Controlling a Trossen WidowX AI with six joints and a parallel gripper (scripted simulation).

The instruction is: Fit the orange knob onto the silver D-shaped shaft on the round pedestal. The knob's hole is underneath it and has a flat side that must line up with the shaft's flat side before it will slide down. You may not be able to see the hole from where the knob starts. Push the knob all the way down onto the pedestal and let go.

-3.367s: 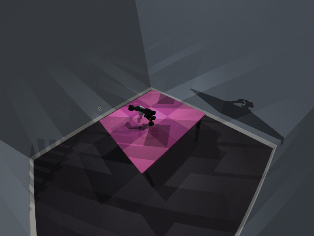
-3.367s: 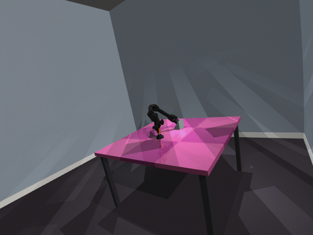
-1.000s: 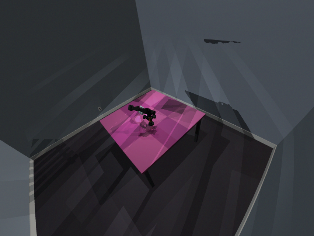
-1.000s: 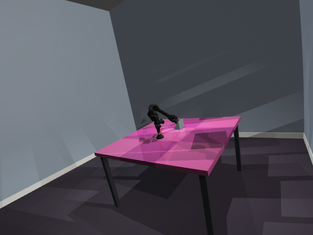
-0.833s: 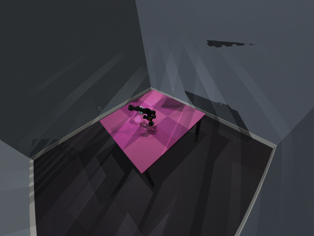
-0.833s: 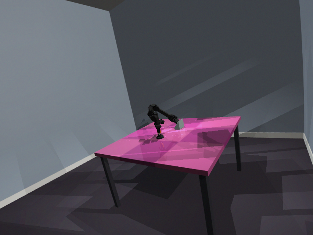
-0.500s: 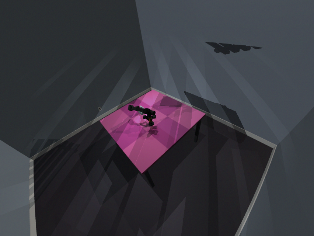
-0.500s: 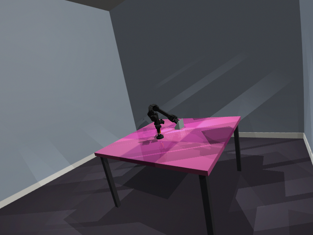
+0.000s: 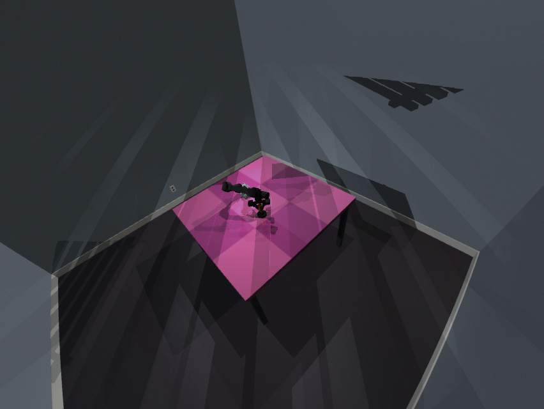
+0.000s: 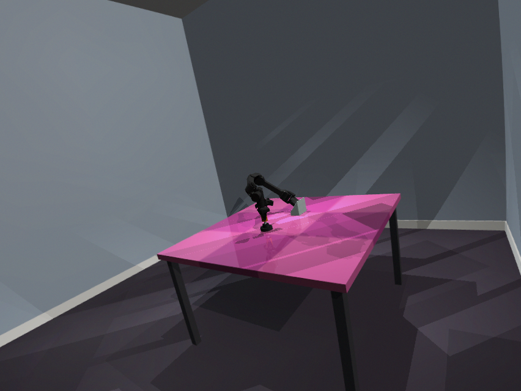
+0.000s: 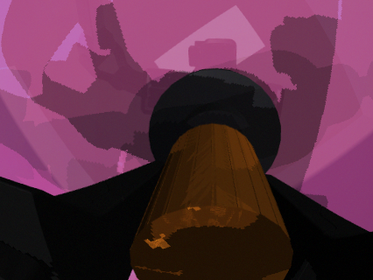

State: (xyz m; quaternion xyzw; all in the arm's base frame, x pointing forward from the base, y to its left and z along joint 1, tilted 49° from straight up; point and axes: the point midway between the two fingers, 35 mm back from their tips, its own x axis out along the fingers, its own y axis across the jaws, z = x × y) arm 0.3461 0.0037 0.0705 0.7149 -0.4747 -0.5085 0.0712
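My gripper tip is 3 cm below the orange knob. Also, from my gripper tip: round black pedestal: 4 cm below.
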